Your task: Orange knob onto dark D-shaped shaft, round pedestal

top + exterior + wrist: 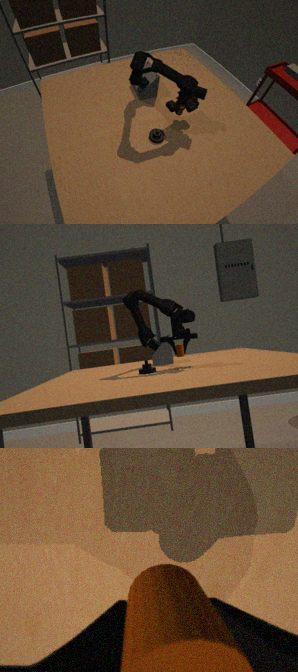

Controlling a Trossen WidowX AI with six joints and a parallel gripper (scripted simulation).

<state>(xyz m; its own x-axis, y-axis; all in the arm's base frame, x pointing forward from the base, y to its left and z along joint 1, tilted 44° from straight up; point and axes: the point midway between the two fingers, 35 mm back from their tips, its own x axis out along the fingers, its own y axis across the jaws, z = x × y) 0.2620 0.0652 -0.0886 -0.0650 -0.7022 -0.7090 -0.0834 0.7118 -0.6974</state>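
The round dark pedestal is 18 cm to the right of my gripper tip, 7 cm ahead of it and 3 cm below it. Round my gripper tip: orange knob 2 cm above.
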